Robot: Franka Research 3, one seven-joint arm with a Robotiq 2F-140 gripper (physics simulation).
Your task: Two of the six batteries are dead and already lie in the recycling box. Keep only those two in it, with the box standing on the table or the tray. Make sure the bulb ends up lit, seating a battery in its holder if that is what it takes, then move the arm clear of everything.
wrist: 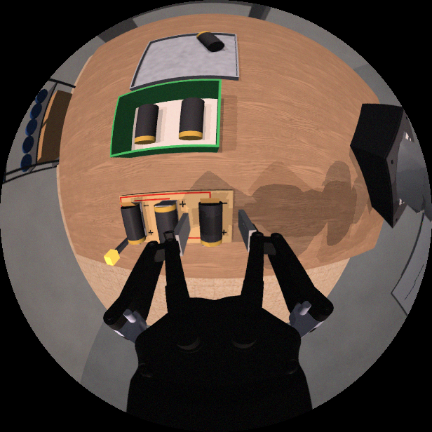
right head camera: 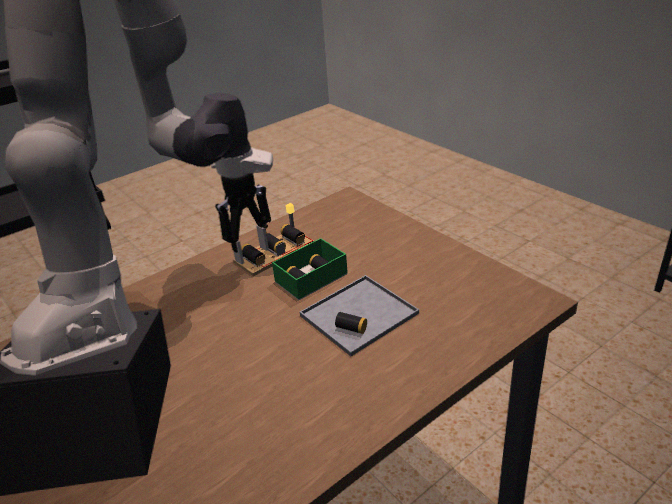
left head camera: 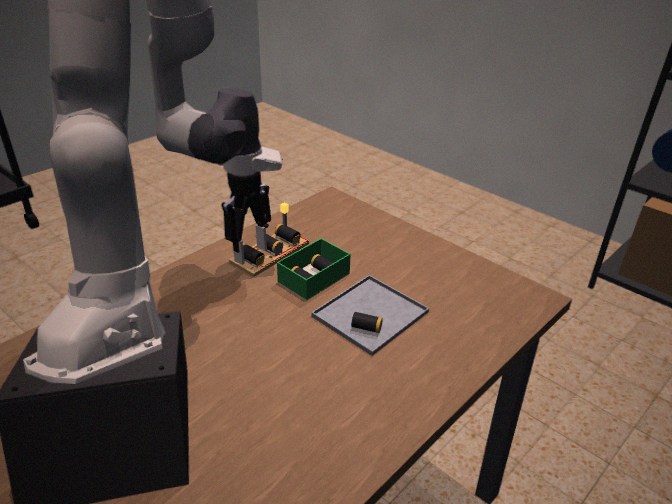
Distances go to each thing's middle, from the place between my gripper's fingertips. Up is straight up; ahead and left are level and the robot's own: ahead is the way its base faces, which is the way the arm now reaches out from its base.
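With the green box (right head camera: 314,279), my hand is 50 mm short of it and 160 mm to the left of it. Going by their middles, the green box is the nearest to my hand of the things named here. Then there's the grey tray (right head camera: 385,311), and that's 10 mm ahead of my hand, 340 mm to the right of it and 20 mm below it.
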